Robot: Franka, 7 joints.
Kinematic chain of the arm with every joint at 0, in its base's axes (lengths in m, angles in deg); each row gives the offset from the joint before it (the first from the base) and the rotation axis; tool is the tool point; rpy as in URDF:
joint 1: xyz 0 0 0.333 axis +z
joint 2: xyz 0 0 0 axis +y
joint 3: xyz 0 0 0.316 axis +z
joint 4: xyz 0.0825 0 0 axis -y
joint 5: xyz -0.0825 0 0.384 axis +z
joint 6: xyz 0 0 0 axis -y
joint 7: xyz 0.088 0 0 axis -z
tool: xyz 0 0 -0.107 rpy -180 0 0
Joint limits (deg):
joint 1: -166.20..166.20
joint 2: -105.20..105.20
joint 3: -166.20..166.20
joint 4: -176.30..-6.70
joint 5: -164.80..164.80
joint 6: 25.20..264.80
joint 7: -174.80..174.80
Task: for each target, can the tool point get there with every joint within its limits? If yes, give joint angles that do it. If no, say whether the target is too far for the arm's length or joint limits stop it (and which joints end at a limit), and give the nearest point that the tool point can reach.
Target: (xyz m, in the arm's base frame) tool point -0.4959 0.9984 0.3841
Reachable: no: too far | nearest point -0.3812 0.7675 0.3723 | short by 0.258 m
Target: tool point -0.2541 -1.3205 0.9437
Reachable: no: too far | nearest point -0.1476 -0.7670 0.6877 | short by 0.619 m
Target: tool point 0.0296 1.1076 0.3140
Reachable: no: too far | nearest point 0.0229 0.8575 0.3183 | short by 0.250 m
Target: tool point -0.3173 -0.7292 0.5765
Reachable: yes | joints 99.70 -61.10 105.32 -54.98 25.82 150.68 145.74
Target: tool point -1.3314 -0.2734 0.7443
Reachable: no: too far | nearest point -0.8043 -0.1652 0.5815 | short by 0.562 m
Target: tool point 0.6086 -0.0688 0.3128
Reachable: yes | joints 134.83 -22.23 -139.73 -118.65 -3.26 151.49 29.17
